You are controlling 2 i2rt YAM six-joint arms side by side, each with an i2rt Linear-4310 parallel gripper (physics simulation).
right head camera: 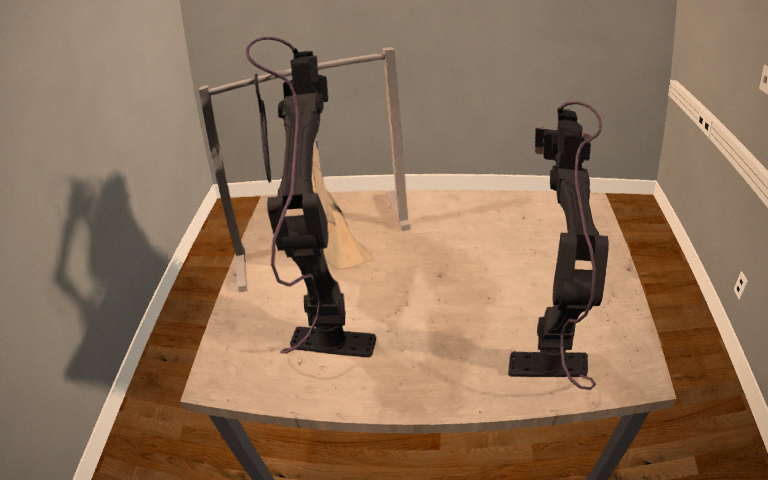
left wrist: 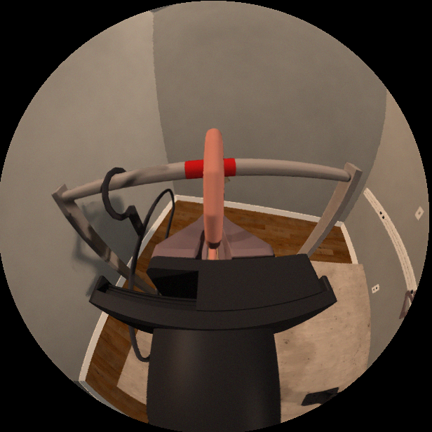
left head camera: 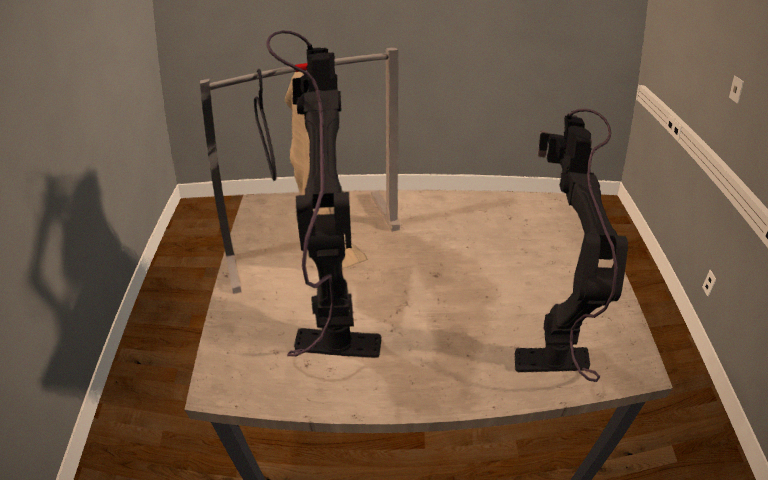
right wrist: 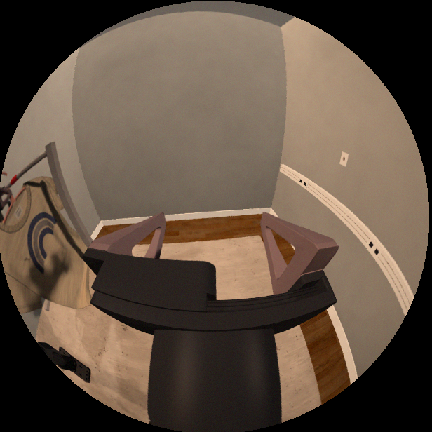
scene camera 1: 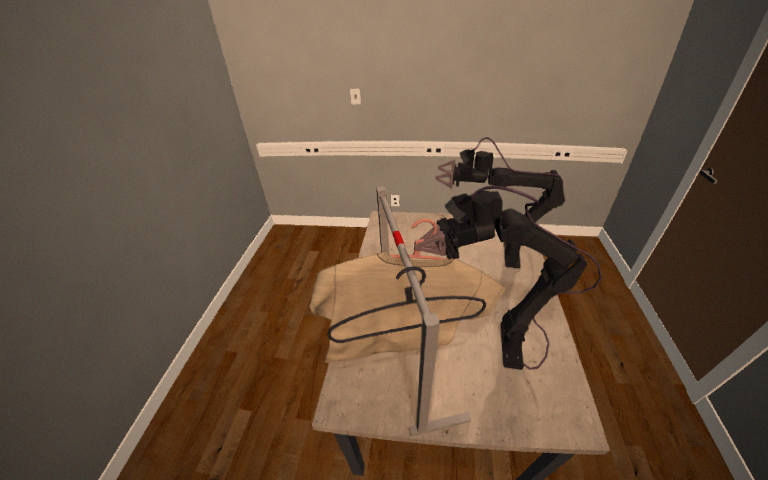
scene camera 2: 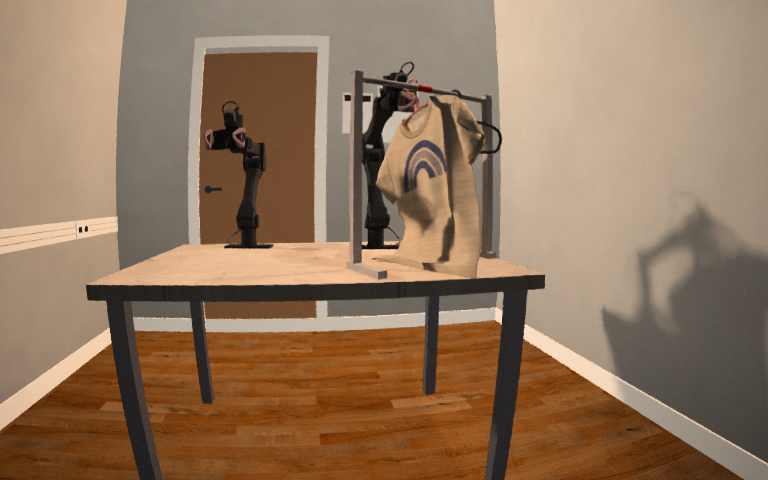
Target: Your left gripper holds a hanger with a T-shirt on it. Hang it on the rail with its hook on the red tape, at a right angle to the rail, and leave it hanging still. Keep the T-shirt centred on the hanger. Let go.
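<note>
My left gripper (scene camera 1: 419,247) (left wrist: 212,216) is shut on the salmon hanger (scene camera 1: 425,221) (left wrist: 214,165) below its hook. In scene camera 1 the hook stands right of the rail (scene camera 1: 390,213) (left wrist: 290,168), on the arms' side, apart from it. In the left wrist view it crosses in front of the red tape (scene camera 1: 398,237) (scene camera 2: 425,88) (left wrist: 194,169), roughly at a right angle to the rail. The tan T-shirt (scene camera 1: 362,294) (scene camera 2: 464,226) (right wrist: 70,280) hangs from the hanger, beneath and past the rail, slanted in scene camera 2. My right gripper (scene camera 2: 224,137) (right wrist: 212,217) is open and empty.
A black hanger (scene camera 1: 409,294) (left wrist: 103,195) hangs on the rail close to the T-shirt, left of the tape in the left wrist view. Upright posts (left head camera: 391,135) (scene camera 1: 428,373) hold the rail's ends. The rack and both arms stand on the table (left head camera: 453,407).
</note>
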